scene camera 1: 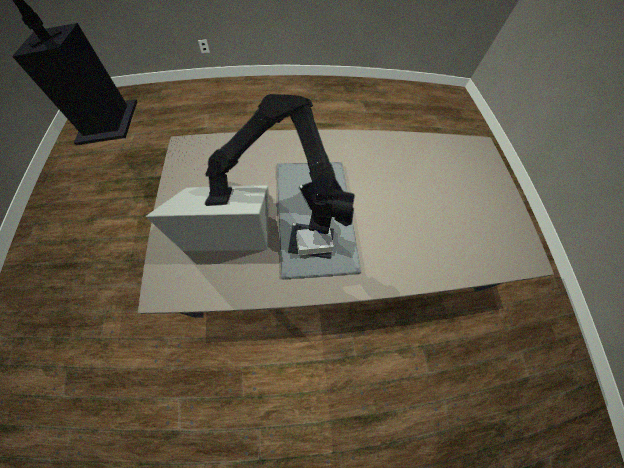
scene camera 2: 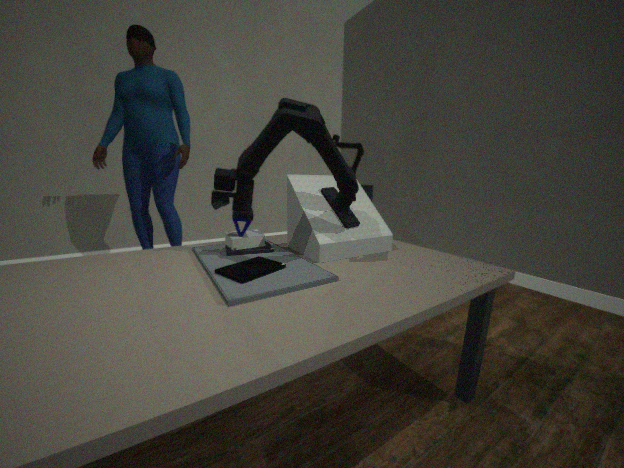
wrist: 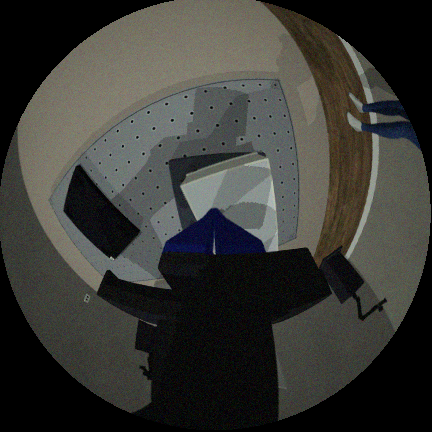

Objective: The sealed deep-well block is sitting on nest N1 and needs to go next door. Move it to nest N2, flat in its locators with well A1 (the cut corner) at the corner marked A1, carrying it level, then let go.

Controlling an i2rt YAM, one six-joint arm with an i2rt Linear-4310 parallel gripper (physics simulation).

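Places are measured from the arm's base along level axes (x ahead, y left, z up), in centimetres.
Pixels of known places: gripper, fingertip midpoint: (scene camera 1: 320,232) (scene camera 2: 240,236) (wrist: 213,213); arm's base at its link origin: (scene camera 1: 219,196) (scene camera 2: 339,207).
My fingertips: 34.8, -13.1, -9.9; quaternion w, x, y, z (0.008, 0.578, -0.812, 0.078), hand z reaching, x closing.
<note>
Ahead of a thing's pixels: the offset from my fingertips to its top centre, as dx, dy, dz. Level surfaces: height alone.
The pale deep-well block {-2.5, -2.4, +0.7} (scene camera 1: 313,242) (scene camera 2: 244,242) (wrist: 225,187) sits on the dark nest N1 {-3.2, -0.7, -3.4} (scene camera 1: 292,242) (wrist: 177,172). In the wrist view it looks turned relative to the nest, with a dark strip of nest showing along two sides. My gripper (scene camera 2: 241,234) (wrist: 213,213) is shut with its blue fingertips together and nothing between them. The tips are over the block's top, at or just above it; contact is unclear. The fingers do not show in scene camera 1. The black nest N2 {+4.6, +21.1, -3.8} (scene camera 2: 250,269) (wrist: 101,212) lies beside N1 and bears no block. The cut corner and A1 marks cannot be made out.
Both nests stand on a grey perforated board (scene camera 1: 289,176) (scene camera 2: 307,278) (wrist: 265,112) on the beige table {dz -6.9} (scene camera 1: 428,201) (scene camera 2: 126,342). The white sloped arm base (scene camera 1: 216,231) (scene camera 2: 352,244) stands beside the board. A person (scene camera 2: 148,110) stands behind the table.
</note>
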